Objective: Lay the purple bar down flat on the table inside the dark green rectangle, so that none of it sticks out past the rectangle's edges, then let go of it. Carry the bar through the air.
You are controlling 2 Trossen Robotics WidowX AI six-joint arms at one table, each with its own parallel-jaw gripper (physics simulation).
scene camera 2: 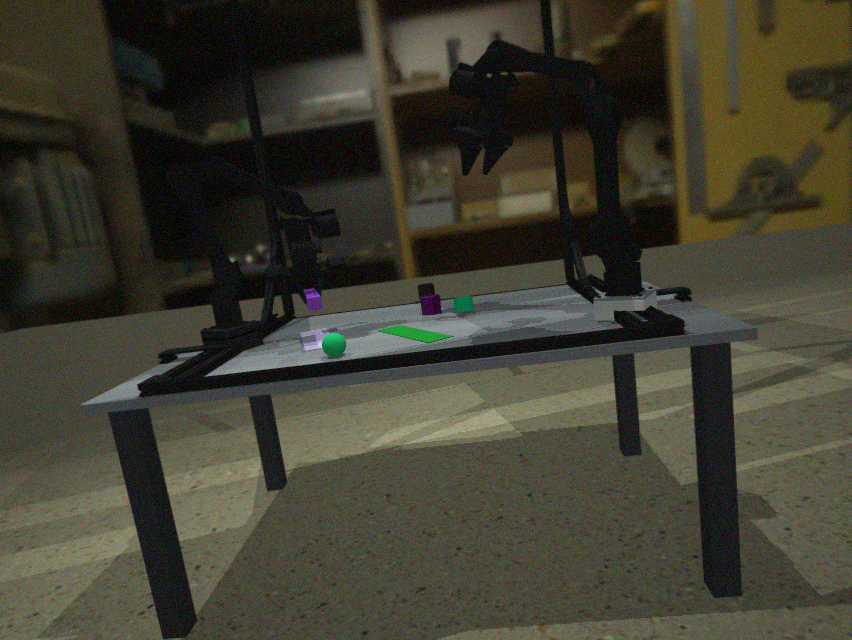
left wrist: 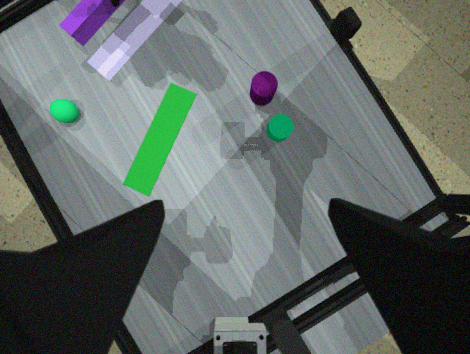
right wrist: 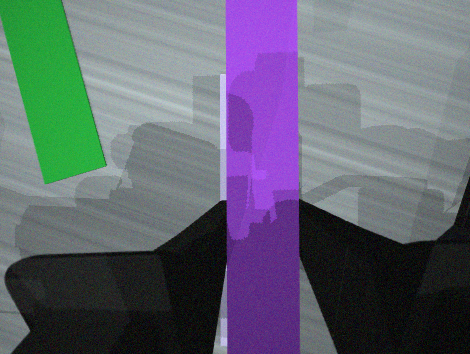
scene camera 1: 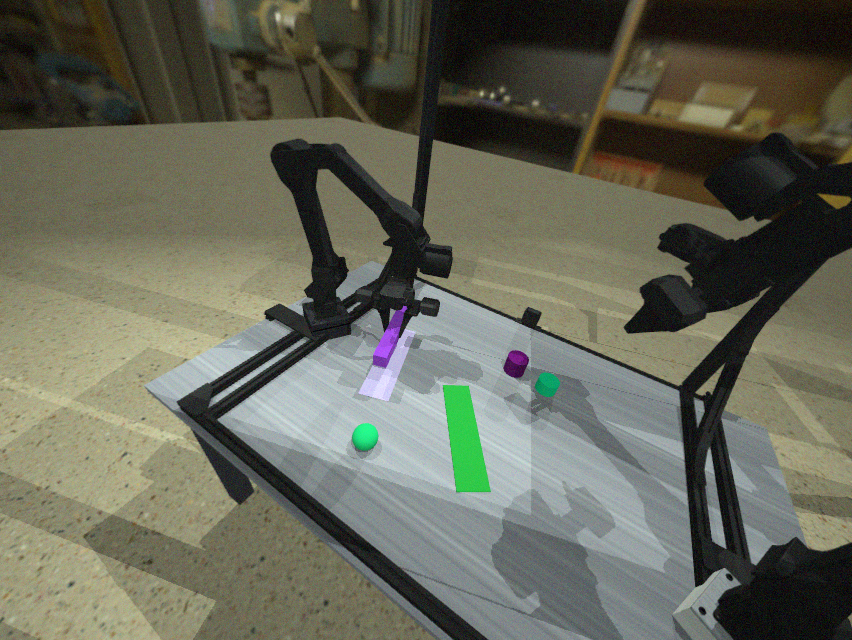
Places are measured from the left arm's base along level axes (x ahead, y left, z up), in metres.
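Pixels of known places: left gripper, fingertip midpoint: (scene camera 2: 474,174) (left wrist: 246,206) (scene camera 1: 645,323); right gripper, fingertip midpoint: (left wrist: 109,1) (right wrist: 258,207) (scene camera 1: 392,336); left arm's base, link origin: (scene camera 2: 624,292) (scene camera 1: 748,628); right arm's base, link origin: (scene camera 2: 229,325) (scene camera 1: 325,309).
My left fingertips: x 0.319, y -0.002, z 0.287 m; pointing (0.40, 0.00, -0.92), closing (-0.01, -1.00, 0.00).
For each thing: its middle in the pictures, then the offset to it from my left fingertips. "spot": a spot on its surface instead.
- purple bar, body centre: (right wrist: 260,233) (scene camera 1: 394,330) (scene camera 2: 312,299) 0.235 m down, 0.360 m ahead, 0.224 m left
- dark green rectangle, surface spot: (right wrist: 55,100) spot: 0.333 m down, 0.158 m ahead, 0.149 m left
- pale lavender rectangle, surface spot: (scene camera 1: 385,383) (left wrist: 116,59) spot: 0.333 m down, 0.296 m ahead, 0.269 m left
- green ball, body centre: (scene camera 1: 365,436) (scene camera 2: 334,344) (left wrist: 64,111) 0.310 m down, 0.172 m ahead, 0.364 m left
- purple cylinder, body centre: (left wrist: 263,89) (scene camera 2: 430,304) (scene camera 1: 516,363) 0.311 m down, 0.210 m ahead, 0.055 m right
- teal cylinder, body centre: (left wrist: 279,128) (scene camera 2: 463,304) (scene camera 1: 547,384) 0.318 m down, 0.129 m ahead, 0.088 m right
The purple bar (scene camera 1: 389,345) (scene camera 2: 312,298) (left wrist: 91,21) (right wrist: 262,125) is in the air at the left of both scene views, above the table. My right gripper (scene camera 1: 394,329) (right wrist: 258,207) is shut on it, one finger against each long side. The dark green rectangle (scene camera 1: 466,440) (scene camera 2: 416,334) (left wrist: 160,140) (right wrist: 55,100) lies flat near the table's middle with nothing on it. The bar is apart from it and turned at an angle to it. My left gripper (scene camera 1: 643,285) (scene camera 2: 476,172) (left wrist: 246,206) is open and empty, high above the table.
A pale lavender rectangle (scene camera 1: 385,383) (scene camera 2: 309,342) (left wrist: 112,62) lies below the bar. A green ball (scene camera 1: 365,436) (scene camera 2: 334,344) (left wrist: 64,110) lies left of the green rectangle. A purple cylinder (scene camera 1: 515,363) (scene camera 2: 430,304) (left wrist: 263,87) and a teal cylinder (scene camera 1: 547,384) (scene camera 2: 463,303) (left wrist: 280,127) stand behind it in scene camera 1.
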